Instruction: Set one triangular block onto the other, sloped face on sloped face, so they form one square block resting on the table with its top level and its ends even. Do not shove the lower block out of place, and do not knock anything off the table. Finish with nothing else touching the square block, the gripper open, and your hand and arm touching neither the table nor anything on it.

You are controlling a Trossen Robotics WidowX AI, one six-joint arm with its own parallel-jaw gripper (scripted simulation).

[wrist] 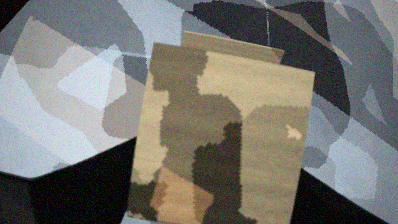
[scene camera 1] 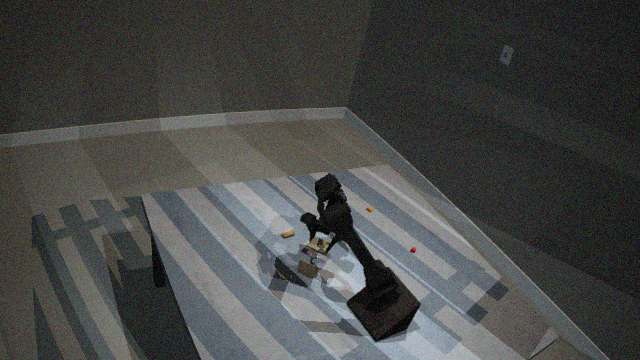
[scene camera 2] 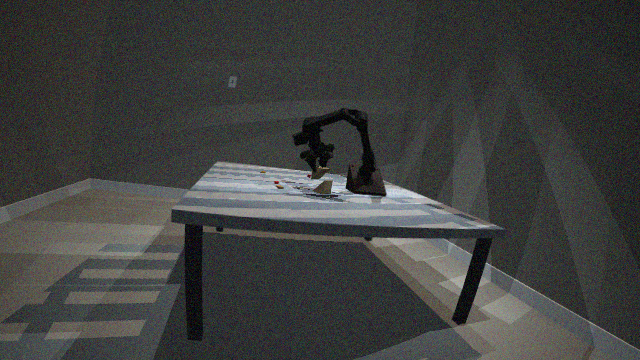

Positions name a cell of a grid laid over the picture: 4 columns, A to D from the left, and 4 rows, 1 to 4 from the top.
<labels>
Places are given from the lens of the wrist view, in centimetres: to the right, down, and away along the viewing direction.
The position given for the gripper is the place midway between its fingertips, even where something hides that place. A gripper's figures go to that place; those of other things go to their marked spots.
gripper (wrist: C3): 1, 2, 11
wooden triangular block (wrist: C3): 1, 1, 8
wooden triangular block (wrist: C1): 0, -4, 14
</labels>
